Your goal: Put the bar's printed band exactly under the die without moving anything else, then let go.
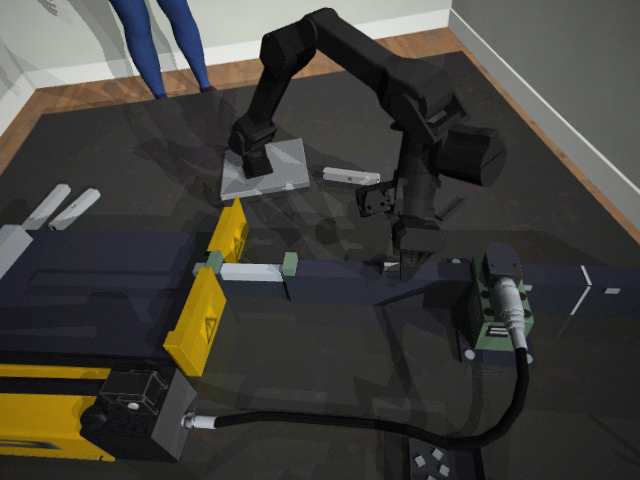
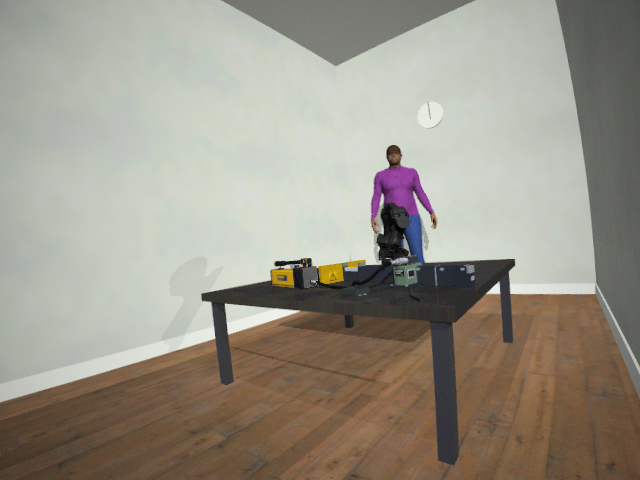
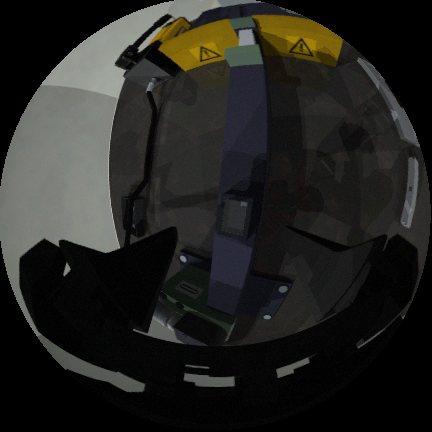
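A long dark blue bar runs across the table from the two yellow guards to a green end block. Near the guards the bar carries a pale band between two green collars. The band lies just right of the gap between the guards. A small dark tab sits on the bar farther right. My gripper is open and empty. It is low over the bar, one finger on each side of the tab. The die itself is hidden.
A thick black cable runs from the green block to a yellow-and-black box at the lower left. The arm's grey base plate, a small white bar and a black stick lie behind. A person stands beyond the table.
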